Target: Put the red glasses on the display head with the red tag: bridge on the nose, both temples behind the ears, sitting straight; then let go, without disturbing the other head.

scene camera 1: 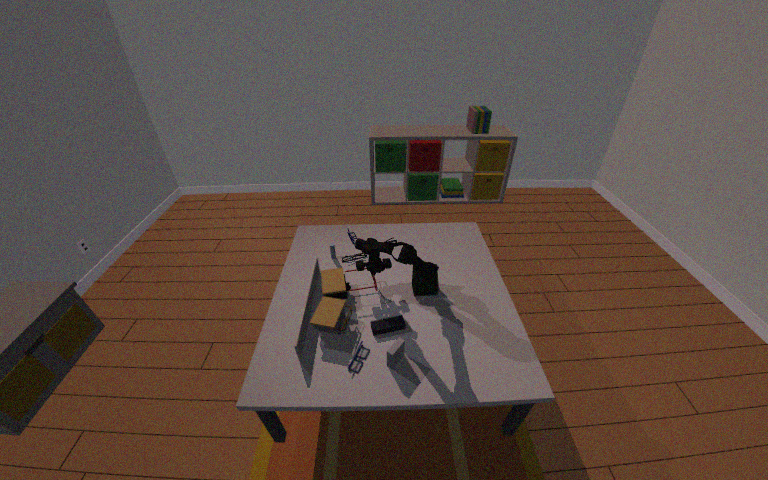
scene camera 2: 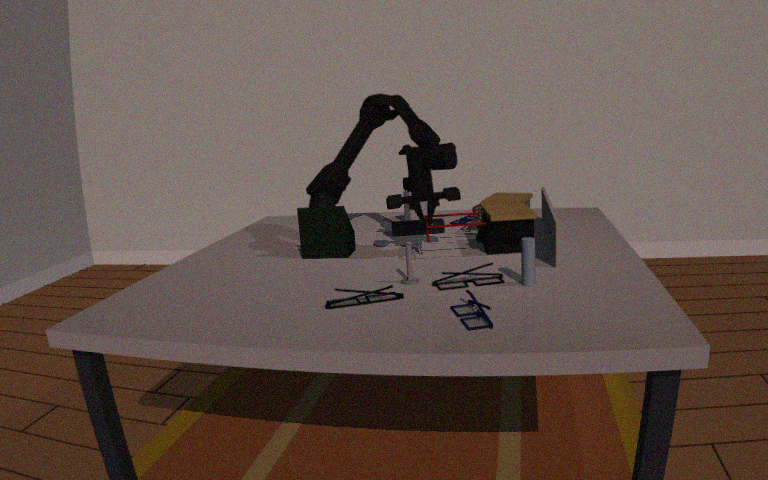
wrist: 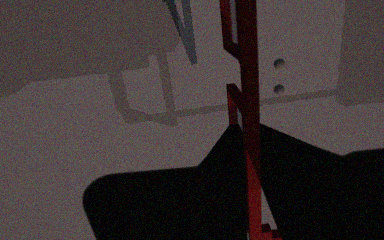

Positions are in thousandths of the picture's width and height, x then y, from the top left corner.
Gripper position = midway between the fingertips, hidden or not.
I see my gripper (scene camera 2: 557, 480) and a display head (scene camera 1: 436, 595).
My gripper is seen too in the wrist view (wrist: 632, 552).
